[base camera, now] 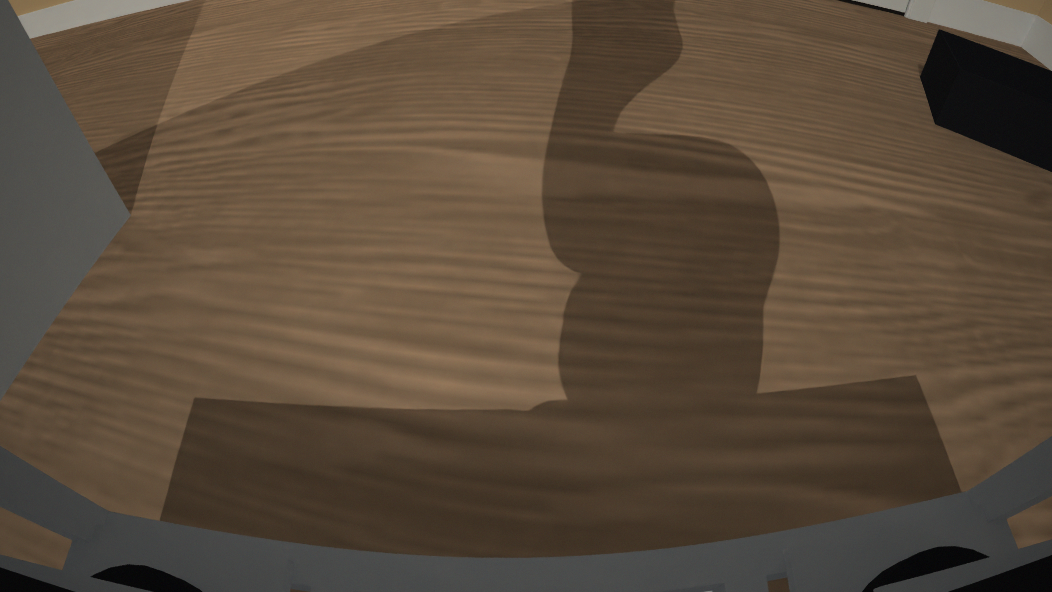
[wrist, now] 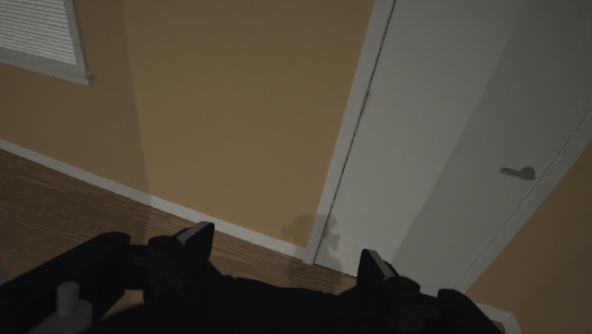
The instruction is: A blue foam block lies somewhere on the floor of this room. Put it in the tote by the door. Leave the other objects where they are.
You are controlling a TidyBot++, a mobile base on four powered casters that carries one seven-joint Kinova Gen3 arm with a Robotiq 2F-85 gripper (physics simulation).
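Note:
My gripper is open in the wrist view, its two dark fingertips wide apart with no object between them. It is raised and faces the wall and the door. A black box-like object, which may be the tote, stands on the floor at the upper right of the base camera view, cut off by the frame edge. The door is closed and fills the right of the wrist view. The blue foam block does not show in either view.
A grey panel or wall end stands close on the left in the base camera view. The orange wall with a white baseboard runs left of the door. A window is at the upper left. Shadows of the robot lie on the wood floor.

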